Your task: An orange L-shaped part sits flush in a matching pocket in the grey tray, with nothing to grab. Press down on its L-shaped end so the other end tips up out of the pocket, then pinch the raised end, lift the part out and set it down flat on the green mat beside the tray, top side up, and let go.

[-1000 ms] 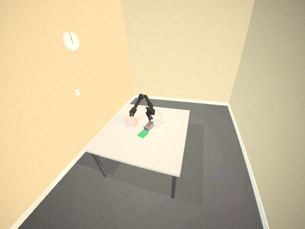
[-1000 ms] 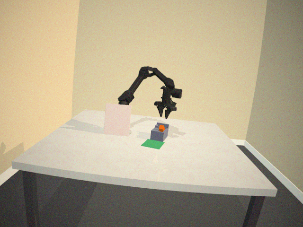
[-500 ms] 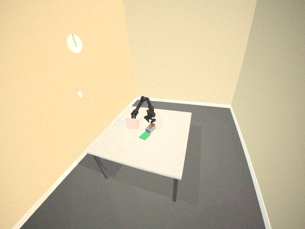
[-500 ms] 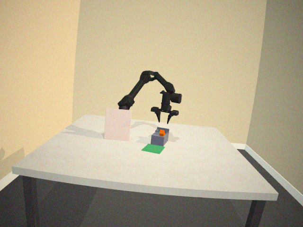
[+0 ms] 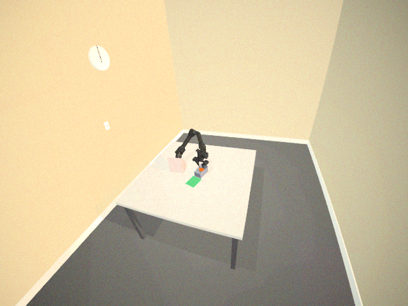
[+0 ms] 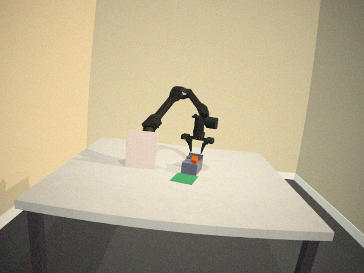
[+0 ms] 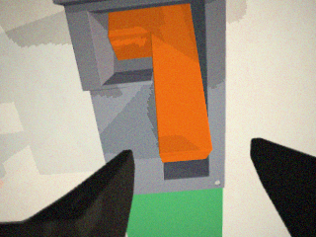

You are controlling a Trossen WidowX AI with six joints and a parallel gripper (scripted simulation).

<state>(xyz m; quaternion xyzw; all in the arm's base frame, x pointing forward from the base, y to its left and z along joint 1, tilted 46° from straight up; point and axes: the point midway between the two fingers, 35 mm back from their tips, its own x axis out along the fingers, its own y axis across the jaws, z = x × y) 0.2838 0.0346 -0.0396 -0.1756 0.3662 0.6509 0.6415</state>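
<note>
Now: gripper tip 70 mm above the orange L-shaped part, 40 mm to the right of it and 10 mm past it. Round my gripper tip: green mat 140 mm to the right, 130 mm below, 50 mm behind.
</note>
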